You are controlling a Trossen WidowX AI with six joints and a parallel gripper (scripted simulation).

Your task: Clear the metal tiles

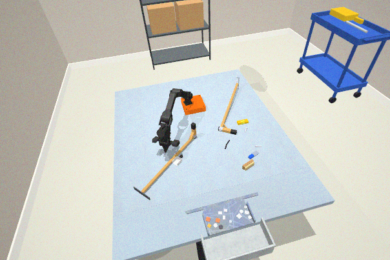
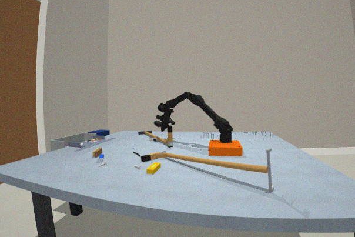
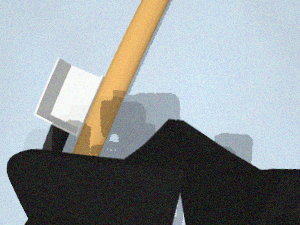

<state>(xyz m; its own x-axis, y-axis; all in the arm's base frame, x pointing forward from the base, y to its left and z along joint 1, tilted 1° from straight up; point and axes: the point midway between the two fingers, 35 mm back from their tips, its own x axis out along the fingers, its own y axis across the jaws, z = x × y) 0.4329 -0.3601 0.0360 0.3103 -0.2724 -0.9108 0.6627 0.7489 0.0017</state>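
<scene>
My gripper tip is now 50 mm short of the scraper and 20 mm to the right of it. Round my gripper tip: white-and-black piece 70 mm to the left, 60 mm ahead, 50 mm below; then wooden block 470 mm to the left, 330 mm ahead, 40 mm below; then black curved strip 450 mm to the left, 100 mm ahead, 60 mm below.
</scene>
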